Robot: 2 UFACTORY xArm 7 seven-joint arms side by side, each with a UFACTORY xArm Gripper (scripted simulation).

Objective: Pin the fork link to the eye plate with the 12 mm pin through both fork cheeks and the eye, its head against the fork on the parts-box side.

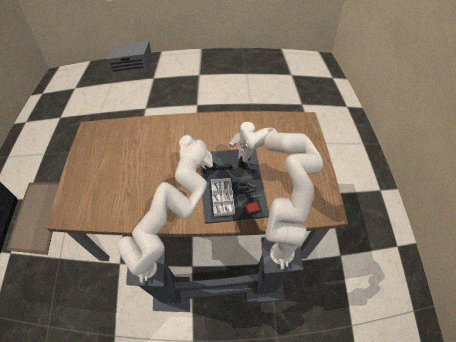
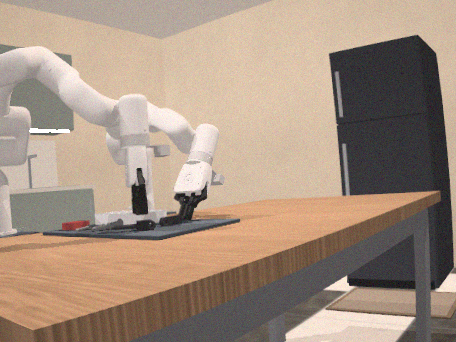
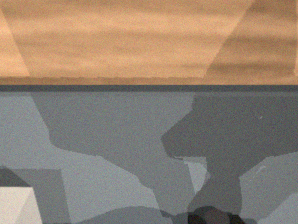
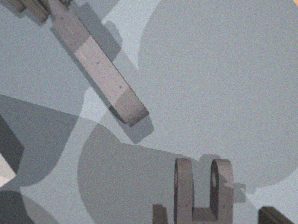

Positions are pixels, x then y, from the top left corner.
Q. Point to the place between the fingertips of the right gripper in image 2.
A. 140, 214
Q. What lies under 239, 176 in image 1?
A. A dark mat.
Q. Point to a dark mat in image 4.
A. At 213, 84
